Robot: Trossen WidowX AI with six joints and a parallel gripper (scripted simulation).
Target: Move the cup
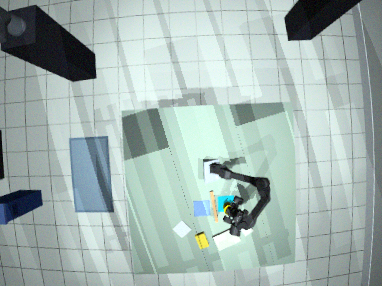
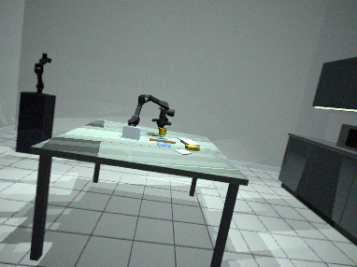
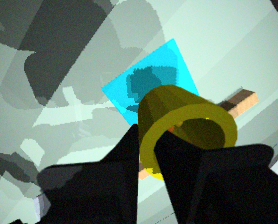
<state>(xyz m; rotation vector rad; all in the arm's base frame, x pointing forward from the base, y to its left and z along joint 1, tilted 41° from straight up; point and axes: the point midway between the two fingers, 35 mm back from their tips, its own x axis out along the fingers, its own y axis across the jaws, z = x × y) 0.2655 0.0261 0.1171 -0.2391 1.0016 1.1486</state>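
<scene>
My gripper tip is 20 mm short of the cyan pad, 10 mm to the left of it and 90 mm above it. Also, from my gripper tip: yellow cup: 20 mm ahead, 20 mm to the right; then wooden strip: 30 mm ahead, 110 mm to the right, 80 mm below.
</scene>
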